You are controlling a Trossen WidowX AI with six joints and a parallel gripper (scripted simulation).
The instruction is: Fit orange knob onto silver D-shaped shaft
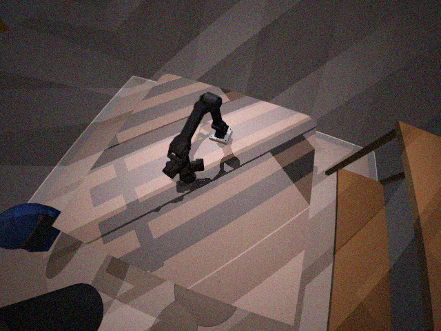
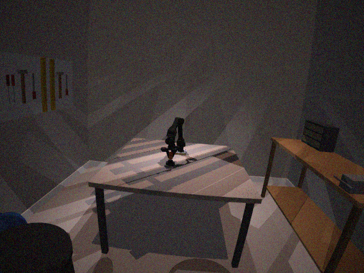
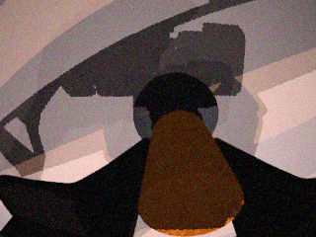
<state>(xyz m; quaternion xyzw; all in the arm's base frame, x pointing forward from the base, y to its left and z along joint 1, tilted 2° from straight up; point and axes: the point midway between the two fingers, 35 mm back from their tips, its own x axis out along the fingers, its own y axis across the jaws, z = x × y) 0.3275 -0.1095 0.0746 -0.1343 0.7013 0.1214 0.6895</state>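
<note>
Now: the orange knob 3 cm above my gripper tip. The rest, counted from my gripper tip: round dark pedestal: 4 cm below.
</note>
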